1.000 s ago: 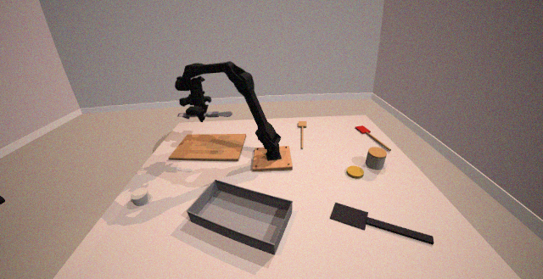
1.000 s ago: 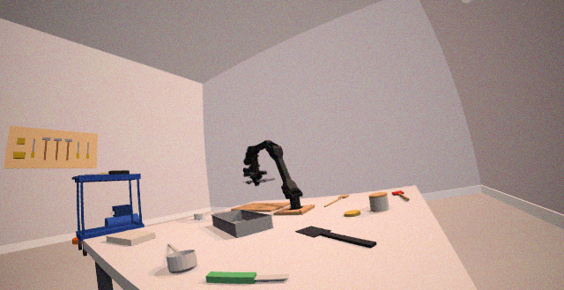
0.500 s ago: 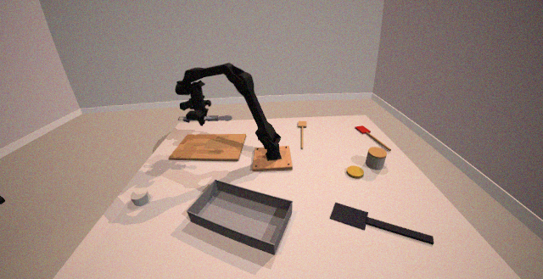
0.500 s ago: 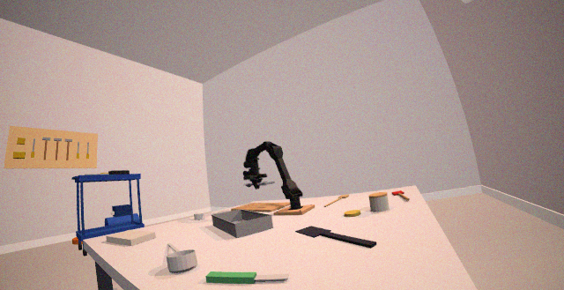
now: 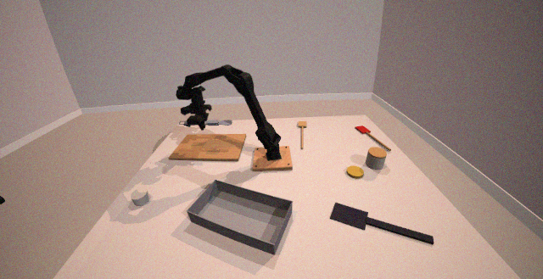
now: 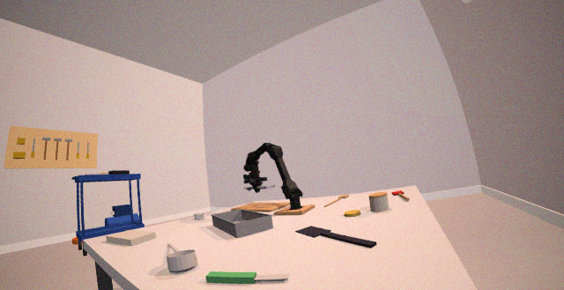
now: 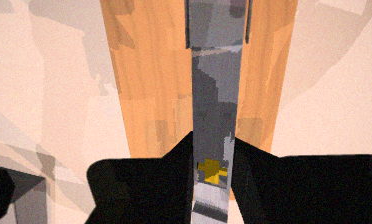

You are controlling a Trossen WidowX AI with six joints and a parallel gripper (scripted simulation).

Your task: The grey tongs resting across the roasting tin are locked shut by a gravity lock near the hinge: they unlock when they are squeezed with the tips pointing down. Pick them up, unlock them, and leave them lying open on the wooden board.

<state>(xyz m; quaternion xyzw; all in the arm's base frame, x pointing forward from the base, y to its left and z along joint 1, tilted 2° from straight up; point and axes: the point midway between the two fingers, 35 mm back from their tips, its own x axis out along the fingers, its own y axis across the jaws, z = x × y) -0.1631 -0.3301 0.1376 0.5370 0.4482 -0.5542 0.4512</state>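
Now: gripper tip 10 cm above the wooden board and 1 cm to the right of it. From my gripper tip the other things lie so: yellow disc 65 cm to the left, 34 cm ahead, 10 cm below; then grey roasting tin 48 cm ahead, 18 cm to the left, 8 cm below; then yellow lock piece 4 cm above.
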